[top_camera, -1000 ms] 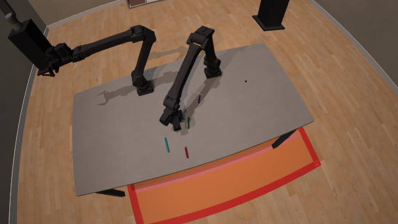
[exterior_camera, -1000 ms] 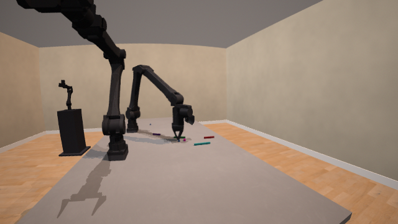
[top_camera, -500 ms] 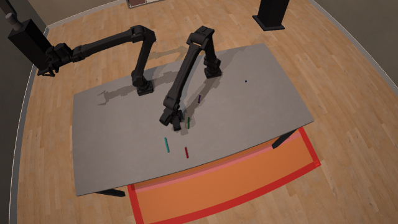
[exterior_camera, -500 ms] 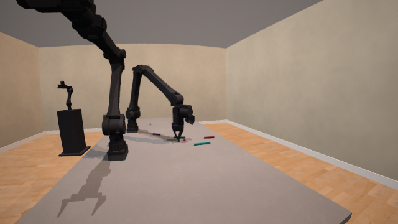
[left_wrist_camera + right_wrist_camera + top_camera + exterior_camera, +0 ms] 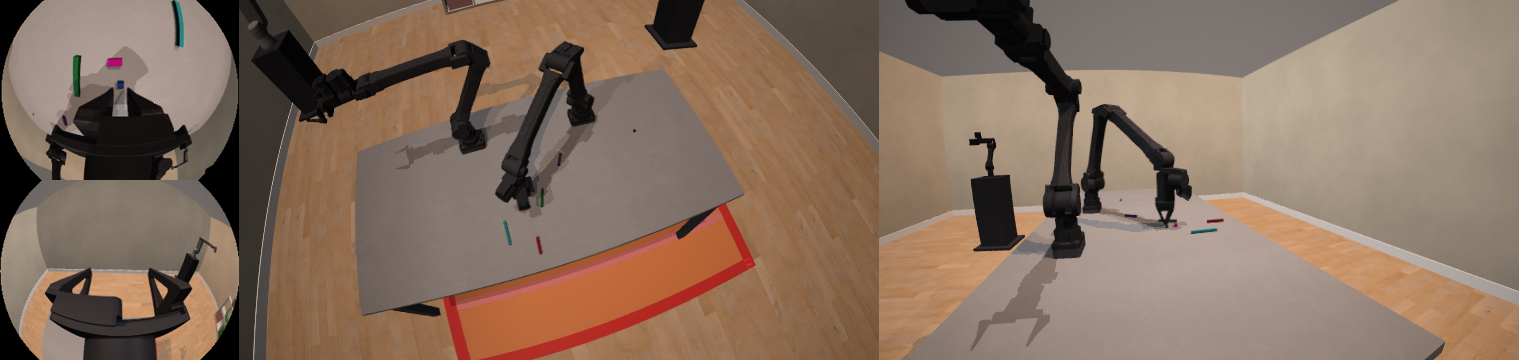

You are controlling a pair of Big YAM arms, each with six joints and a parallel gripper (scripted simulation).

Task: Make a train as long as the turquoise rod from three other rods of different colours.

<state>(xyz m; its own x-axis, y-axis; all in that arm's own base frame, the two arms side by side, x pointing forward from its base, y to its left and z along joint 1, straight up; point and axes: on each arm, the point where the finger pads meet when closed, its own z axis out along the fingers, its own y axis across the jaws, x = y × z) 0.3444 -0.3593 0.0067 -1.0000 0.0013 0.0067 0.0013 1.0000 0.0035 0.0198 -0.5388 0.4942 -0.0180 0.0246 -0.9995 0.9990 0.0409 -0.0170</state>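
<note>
Now: the magenta rod 40 mm ahead of my left hand, 20 mm below it and 10 mm to the left of it. The rest, counted from my left hand: turquoise rod (130 mm ahead, 100 mm to the right, 20 mm below); red rod (210 mm ahead, 20 mm below, 10 mm to the left); green rod (80 mm to the left, 20 mm below, 20 mm ahead).
</note>
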